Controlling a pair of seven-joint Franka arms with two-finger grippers.
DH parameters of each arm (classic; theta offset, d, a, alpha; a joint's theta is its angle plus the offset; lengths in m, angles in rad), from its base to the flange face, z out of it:
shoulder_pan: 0 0.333 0 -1.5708
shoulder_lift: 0 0 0 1.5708
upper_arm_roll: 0 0.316 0.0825 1.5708
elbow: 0 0 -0.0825 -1.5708
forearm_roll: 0 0.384 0 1.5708
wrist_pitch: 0 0 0.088 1.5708
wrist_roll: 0 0.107 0 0
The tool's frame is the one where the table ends.
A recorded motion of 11 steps. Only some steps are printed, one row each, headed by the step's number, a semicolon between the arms.
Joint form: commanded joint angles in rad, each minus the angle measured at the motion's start. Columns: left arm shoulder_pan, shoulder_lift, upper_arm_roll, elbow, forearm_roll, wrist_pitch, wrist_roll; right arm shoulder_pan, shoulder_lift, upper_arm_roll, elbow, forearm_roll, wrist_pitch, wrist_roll.
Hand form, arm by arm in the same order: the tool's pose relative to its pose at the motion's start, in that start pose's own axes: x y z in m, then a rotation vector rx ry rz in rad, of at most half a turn. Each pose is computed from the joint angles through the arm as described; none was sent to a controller.
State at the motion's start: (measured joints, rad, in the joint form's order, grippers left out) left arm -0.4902 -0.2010 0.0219 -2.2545 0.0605 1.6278 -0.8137; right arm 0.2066 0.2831 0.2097 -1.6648 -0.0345 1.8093 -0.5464
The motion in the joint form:
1: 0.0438 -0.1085 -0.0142 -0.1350 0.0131 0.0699 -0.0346; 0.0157 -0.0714 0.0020 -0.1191 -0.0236 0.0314 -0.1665
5: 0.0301 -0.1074 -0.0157 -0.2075 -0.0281 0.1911 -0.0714; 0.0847 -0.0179 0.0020 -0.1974 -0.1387 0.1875 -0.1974
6: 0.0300 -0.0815 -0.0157 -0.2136 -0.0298 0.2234 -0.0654; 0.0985 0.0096 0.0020 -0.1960 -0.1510 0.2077 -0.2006
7: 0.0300 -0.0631 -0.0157 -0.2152 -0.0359 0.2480 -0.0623; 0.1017 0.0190 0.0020 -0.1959 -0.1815 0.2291 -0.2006
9: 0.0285 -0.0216 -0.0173 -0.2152 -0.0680 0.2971 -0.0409; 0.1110 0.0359 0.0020 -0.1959 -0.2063 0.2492 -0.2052
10: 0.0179 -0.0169 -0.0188 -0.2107 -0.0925 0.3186 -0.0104; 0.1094 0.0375 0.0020 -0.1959 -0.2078 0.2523 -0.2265
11: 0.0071 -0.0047 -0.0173 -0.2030 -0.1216 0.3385 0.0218; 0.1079 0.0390 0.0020 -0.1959 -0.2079 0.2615 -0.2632
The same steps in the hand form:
1: -0.0102 -0.0270 0.0217 -0.0288 0.0304 -0.0597; -0.0138 -0.0235 0.0128 -0.0211 -0.0376 -0.1936
5: -0.0132 -0.0131 0.0453 -0.0888 0.0361 -0.0854; 0.0139 -0.0475 0.0680 -0.1179 -0.0749 -0.3463
6: -0.0082 -0.0067 0.0540 -0.0901 0.0353 -0.0788; 0.0222 -0.0515 0.0819 -0.1197 -0.0821 -0.3712
7: -0.0046 -0.0018 0.0588 -0.0975 0.0341 -0.0768; 0.0254 -0.0505 0.0854 -0.1473 -0.0856 -0.3899
9: 0.0013 0.0103 0.0687 -0.1224 0.0186 -0.0616; 0.0309 -0.0528 0.0937 -0.1645 -0.0926 -0.4178
10: -0.0009 0.0173 0.0656 -0.1504 0.0216 -0.0283; 0.0309 -0.0517 0.0943 -0.1649 -0.0935 -0.4386
11: -0.0015 0.0248 0.0640 -0.1779 0.0170 0.0026; 0.0315 -0.0506 0.0944 -0.1671 -0.0898 -0.4747

